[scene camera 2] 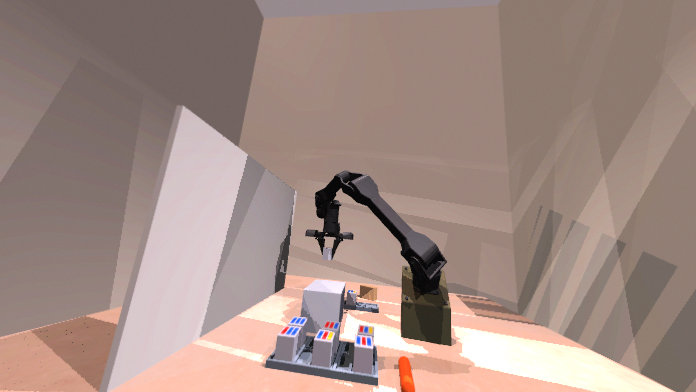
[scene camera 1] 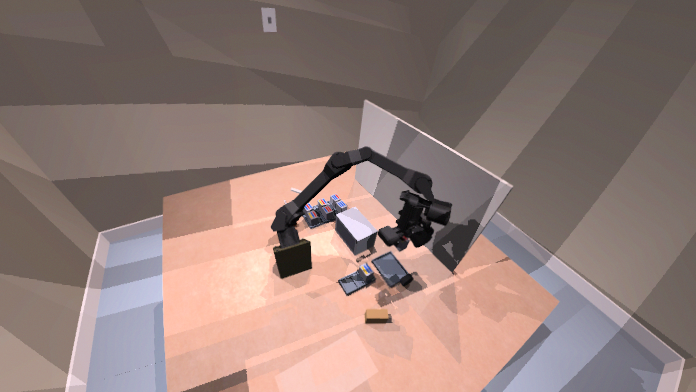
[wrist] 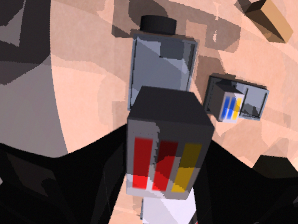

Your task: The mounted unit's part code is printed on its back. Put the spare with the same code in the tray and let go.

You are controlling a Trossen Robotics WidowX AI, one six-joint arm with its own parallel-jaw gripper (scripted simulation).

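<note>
My gripper [scene camera 1: 399, 243] carries a grey spare block [wrist: 169, 132]. Tall grey panel [scene camera 1: 475, 194]. Scene camera 2 view: grey box [scene camera 2: 323, 300]; tall grey panel [scene camera 2: 216, 239]. Wrist view: my gripper [wrist: 163, 131]; dark grey tray [wrist: 157, 61]; dark holder [wrist: 255, 98].
</note>
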